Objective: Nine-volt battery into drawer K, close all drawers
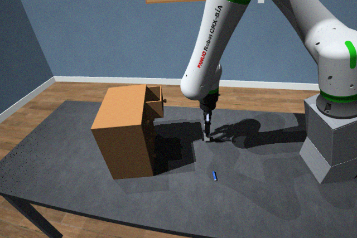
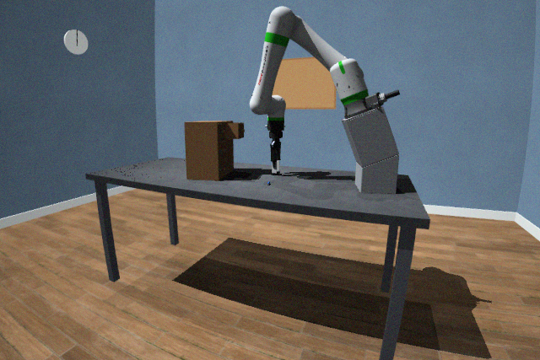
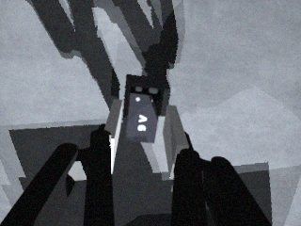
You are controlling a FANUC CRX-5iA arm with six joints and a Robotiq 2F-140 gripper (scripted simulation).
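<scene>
Right now the nine-volt battery is 10 mm behind my hand and 40 mm below it. From my hand the other things lie so: blue cylinder 100 mm behind, 210 mm to the left, 40 mm below; drawer marked K 260 mm ahead, 110 mm to the left, 180 mm above.
</scene>
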